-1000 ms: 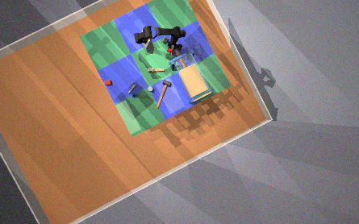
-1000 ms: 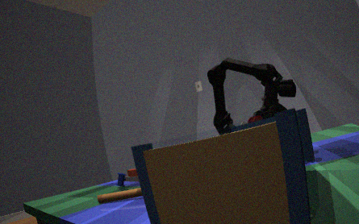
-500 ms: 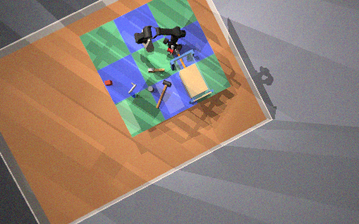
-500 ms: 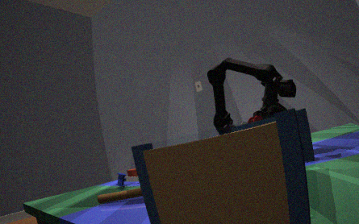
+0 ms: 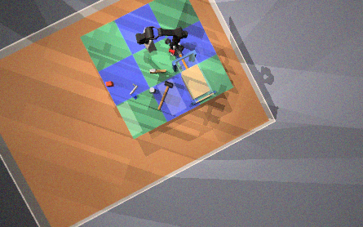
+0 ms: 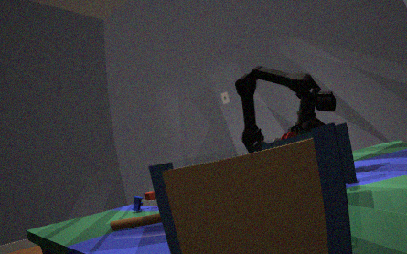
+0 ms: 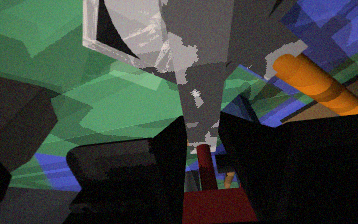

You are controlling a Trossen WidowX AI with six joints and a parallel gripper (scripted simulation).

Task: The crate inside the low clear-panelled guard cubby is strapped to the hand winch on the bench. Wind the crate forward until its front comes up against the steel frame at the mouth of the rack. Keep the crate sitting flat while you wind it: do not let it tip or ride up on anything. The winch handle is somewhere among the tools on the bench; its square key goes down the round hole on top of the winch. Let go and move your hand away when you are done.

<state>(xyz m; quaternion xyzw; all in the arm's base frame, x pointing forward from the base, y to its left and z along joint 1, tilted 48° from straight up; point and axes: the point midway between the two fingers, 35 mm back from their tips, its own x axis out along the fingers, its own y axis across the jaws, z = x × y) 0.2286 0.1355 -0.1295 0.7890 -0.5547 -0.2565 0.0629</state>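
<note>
My gripper tip is now 10 mm short of the red grip, 20 mm to the left of it and 50 mm below it. Round my gripper tip: blue-framed guard cubby (360 mm ahead, 40 mm to the left, 20 mm below); winch (60 mm behind, 60 mm to the left, 70 mm below); blue piece (150 mm ahead, 610 mm to the right, 70 mm below).
</note>
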